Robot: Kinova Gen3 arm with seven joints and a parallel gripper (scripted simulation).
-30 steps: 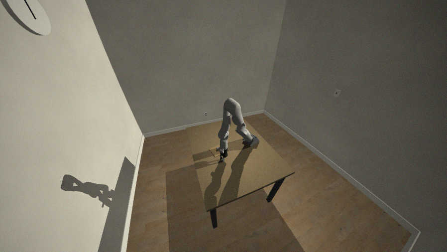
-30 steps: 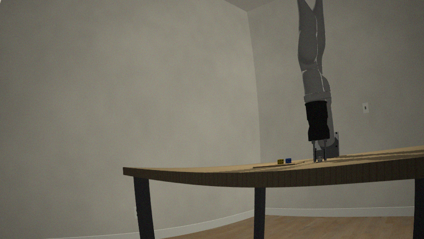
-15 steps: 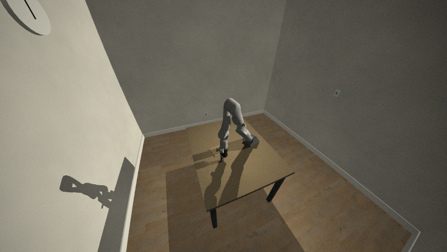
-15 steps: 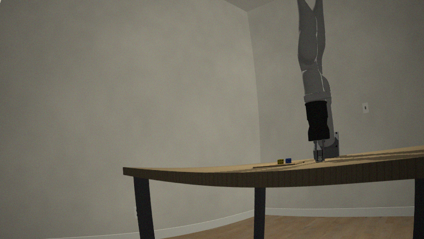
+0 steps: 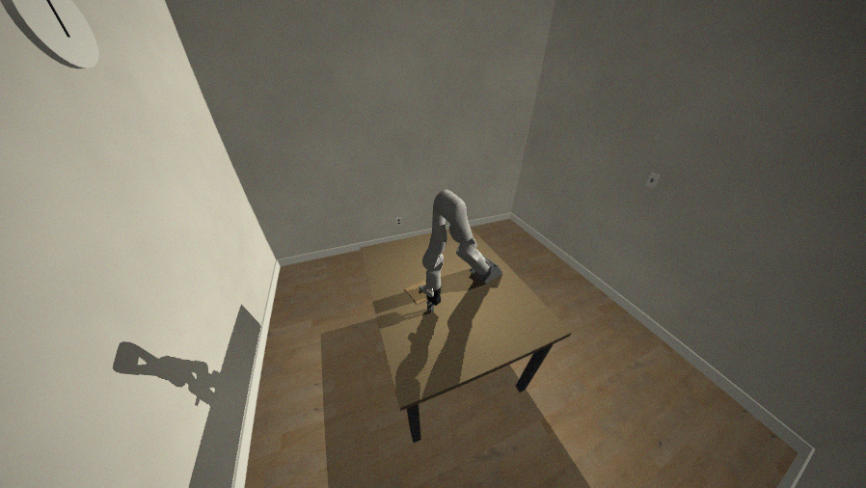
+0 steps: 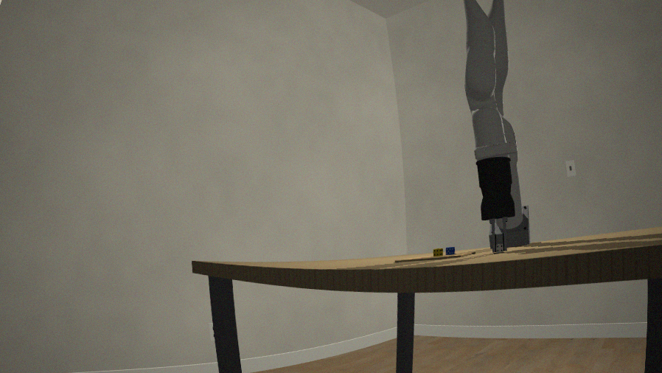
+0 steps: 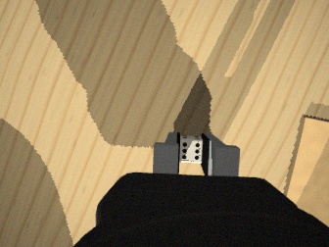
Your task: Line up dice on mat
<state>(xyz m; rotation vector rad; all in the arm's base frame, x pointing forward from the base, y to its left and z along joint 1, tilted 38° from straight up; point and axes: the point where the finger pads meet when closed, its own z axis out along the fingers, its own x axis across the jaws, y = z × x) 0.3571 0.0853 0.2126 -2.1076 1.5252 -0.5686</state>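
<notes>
The white die is 1 cm below my hand. The rest, counted from my hand: blue die (15 cm to the right, 5 cm behind, 1 cm below); then tan mat (15 cm to the right, 2 cm below); then yellow die (15 cm to the right, 1 cm below).
</notes>
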